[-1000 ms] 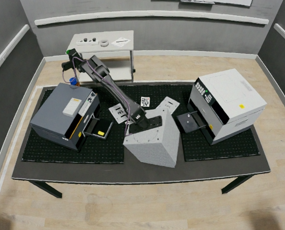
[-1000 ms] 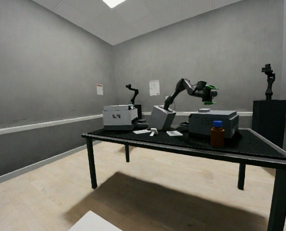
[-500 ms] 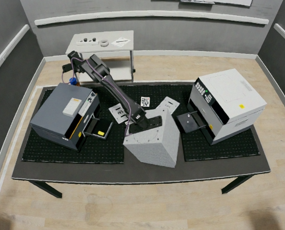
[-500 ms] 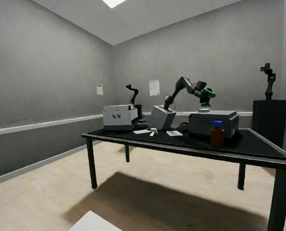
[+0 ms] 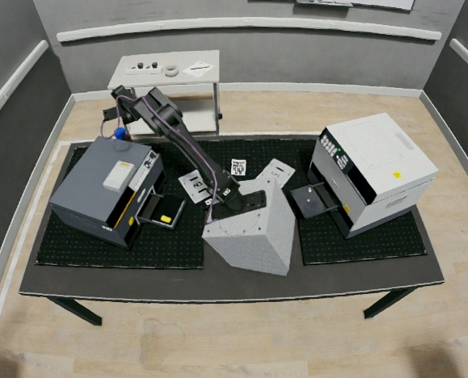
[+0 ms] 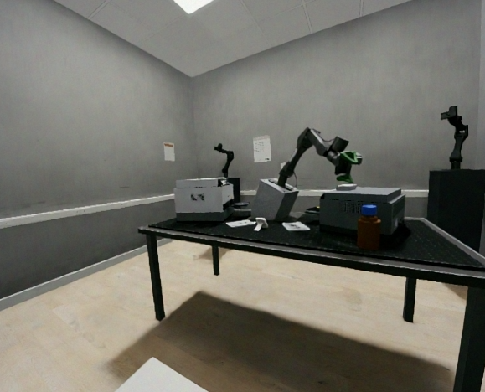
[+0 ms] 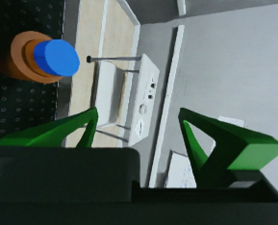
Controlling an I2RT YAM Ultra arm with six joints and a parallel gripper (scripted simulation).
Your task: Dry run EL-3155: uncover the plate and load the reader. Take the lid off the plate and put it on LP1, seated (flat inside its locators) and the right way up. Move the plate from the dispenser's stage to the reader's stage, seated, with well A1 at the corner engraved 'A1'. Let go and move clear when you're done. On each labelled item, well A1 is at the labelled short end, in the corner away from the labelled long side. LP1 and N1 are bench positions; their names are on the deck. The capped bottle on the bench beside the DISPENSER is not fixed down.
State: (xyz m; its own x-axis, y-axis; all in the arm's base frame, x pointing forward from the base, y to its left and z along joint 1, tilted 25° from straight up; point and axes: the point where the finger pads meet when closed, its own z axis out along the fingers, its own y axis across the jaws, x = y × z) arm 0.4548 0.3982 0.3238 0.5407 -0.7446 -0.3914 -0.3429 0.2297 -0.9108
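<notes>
The dark lid lies 38 cm behind my hand, 21 cm to the right of it and 24 cm below it. The rest, counted from my hand: well plate (38 cm behind, 21 cm to the right, 25 cm below); capped brown bottle (6 cm to the left, 22 cm below); LP1 pad (13 cm behind, 67 cm to the right, 32 cm below).
</notes>
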